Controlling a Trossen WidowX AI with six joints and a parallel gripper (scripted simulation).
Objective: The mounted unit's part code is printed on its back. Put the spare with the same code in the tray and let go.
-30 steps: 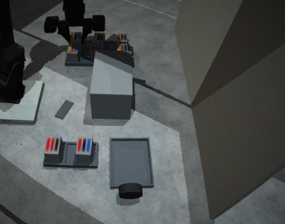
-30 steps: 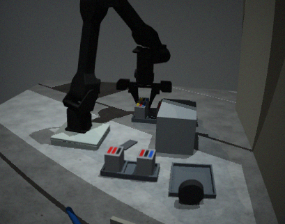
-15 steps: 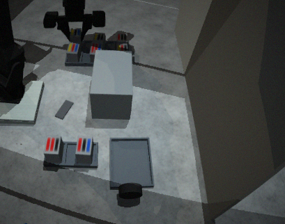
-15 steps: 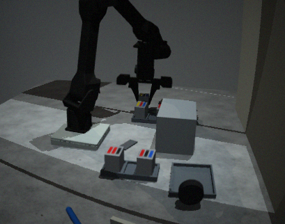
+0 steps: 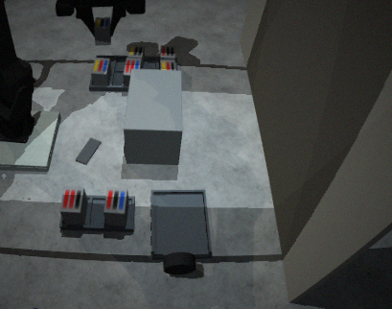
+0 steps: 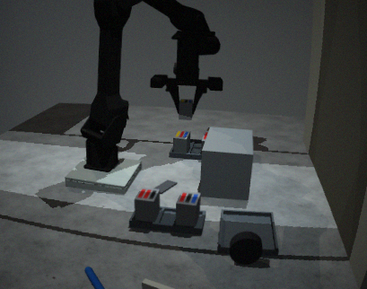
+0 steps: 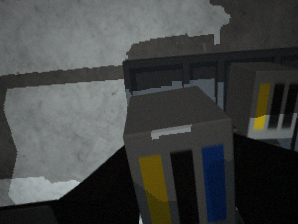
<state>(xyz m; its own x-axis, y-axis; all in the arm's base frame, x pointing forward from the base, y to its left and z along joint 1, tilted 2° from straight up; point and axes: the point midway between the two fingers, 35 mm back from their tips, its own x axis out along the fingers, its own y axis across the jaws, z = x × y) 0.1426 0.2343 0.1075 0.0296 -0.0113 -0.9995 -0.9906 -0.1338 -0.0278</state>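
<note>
Now: gripper tip 40 cm to the left of the tray, 19 cm short of it and 9 cm above it. From my gripper tip the other things lie so: mounted unit (19 cm to the right, 13 cm ahead, 4 cm below); beige wall (37 cm ahead, 19 cm to the right, 13 cm above).
</note>
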